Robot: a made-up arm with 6 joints.
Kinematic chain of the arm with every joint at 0, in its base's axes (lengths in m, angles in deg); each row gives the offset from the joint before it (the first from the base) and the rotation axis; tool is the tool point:
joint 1: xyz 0 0 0.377 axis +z
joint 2: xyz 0 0 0 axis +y
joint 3: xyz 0 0 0.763 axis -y
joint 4: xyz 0 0 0 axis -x
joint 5: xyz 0.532 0 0 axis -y
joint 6: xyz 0 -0.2 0 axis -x
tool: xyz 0 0 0
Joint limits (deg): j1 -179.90..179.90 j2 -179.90..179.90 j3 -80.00..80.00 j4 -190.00..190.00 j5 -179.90..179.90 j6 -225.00..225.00
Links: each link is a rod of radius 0.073 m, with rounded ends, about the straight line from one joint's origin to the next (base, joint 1, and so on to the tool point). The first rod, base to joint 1, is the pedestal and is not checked.
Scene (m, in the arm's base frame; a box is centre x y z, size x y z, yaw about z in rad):
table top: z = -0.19
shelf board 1: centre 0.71 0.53 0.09 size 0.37 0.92 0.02 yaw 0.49
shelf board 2: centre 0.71 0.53 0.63 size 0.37 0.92 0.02 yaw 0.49
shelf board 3: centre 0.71 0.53 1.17 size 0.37 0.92 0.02 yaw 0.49
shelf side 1: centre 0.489 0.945 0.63 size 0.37 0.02 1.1 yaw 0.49
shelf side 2: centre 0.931 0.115 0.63 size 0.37 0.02 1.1 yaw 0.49
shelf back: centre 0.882 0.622 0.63 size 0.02 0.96 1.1 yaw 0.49
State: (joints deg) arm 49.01 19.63 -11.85 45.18 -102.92 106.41
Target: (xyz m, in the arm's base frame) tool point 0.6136 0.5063 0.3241
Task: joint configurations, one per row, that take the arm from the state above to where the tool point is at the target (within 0.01 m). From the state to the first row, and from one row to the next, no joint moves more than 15 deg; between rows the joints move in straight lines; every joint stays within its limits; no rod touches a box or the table.
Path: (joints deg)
1: 55.16 9.22 -24.42 43.97 -102.92 106.41
2: 61.30 -1.19 -36.98 42.77 -102.92 106.41
3: 61.93 11.77 -43.60 41.78 -102.92 106.41
4: 62.55 24.72 -50.21 40.79 -102.92 106.41
5: 63.17 37.68 -56.83 39.80 -102.92 106.41
6: 63.79 50.63 -63.44 38.81 -102.92 106.41
7: 59.32 51.21 -53.23 39.74 -102.92 106.41
8: 54.84 51.78 -43.02 40.67 -102.92 106.41
9: 50.36 52.36 -32.81 41.60 -102.92 106.41

